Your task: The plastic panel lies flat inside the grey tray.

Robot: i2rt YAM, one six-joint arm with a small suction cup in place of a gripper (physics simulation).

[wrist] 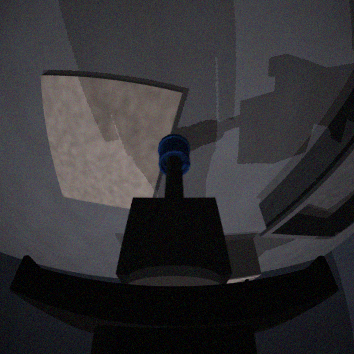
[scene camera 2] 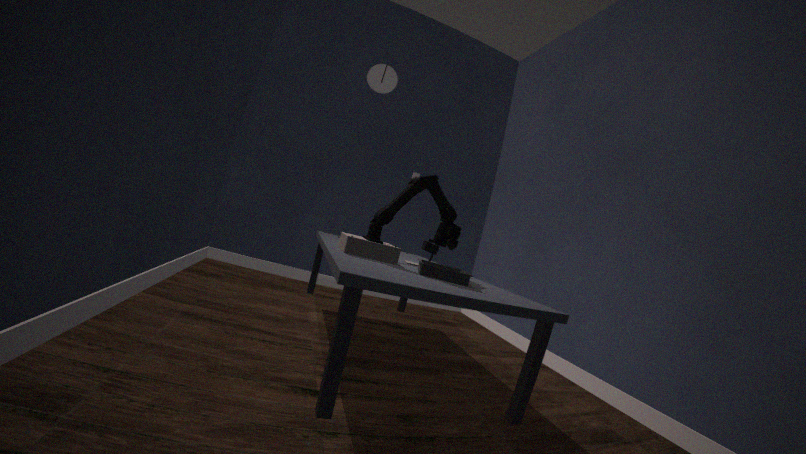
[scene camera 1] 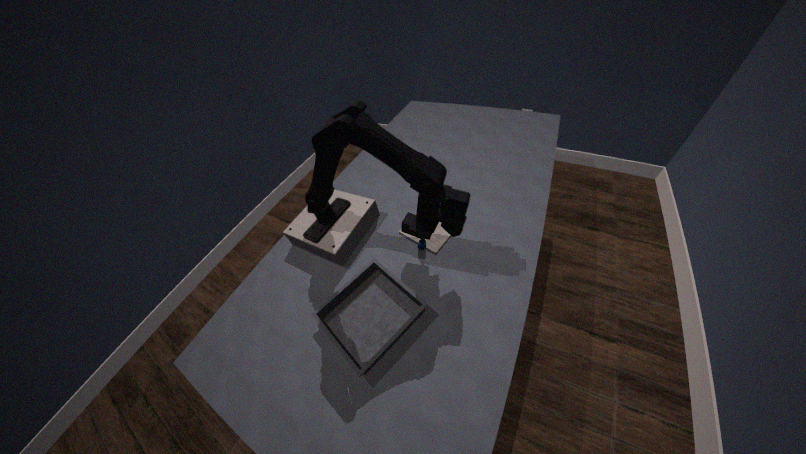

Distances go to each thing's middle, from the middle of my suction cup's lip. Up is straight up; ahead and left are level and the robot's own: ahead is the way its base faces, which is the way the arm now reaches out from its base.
Now: suction cup 20 mm past the plastic panel (wrist: 103, 132), 70 mm to the right of it and 20 mm above it. The rest, counted from my suction cup: grey tray (scene camera 2: 426, 268): 30 mm behind, 270 mm to the right, 10 mm above.
